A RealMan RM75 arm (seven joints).
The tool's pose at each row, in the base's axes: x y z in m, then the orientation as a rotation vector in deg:
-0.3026, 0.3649, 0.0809, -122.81, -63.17, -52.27
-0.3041, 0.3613, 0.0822, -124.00, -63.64, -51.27
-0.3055, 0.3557, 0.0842, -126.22, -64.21, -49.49
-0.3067, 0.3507, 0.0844, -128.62, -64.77, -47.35
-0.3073, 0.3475, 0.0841, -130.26, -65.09, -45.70
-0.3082, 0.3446, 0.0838, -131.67, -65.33, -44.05
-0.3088, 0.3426, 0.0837, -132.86, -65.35, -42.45
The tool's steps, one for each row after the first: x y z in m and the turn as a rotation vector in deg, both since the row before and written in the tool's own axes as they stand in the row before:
-0.0013, 0.0003, -0.0039, -0.38, -1.28, 0.05
-0.0018, 0.0014, -0.0057, -0.77, -2.23, 0.28
-0.0029, 0.0016, -0.0039, -0.75, -2.49, 0.38
-0.0022, 0.0013, -0.0021, -0.44, -1.77, 0.34
-0.0022, 0.0009, -0.0019, -0.28, -1.63, 0.36
-0.0015, 0.0006, -0.0013, -0.13, -1.42, 0.47

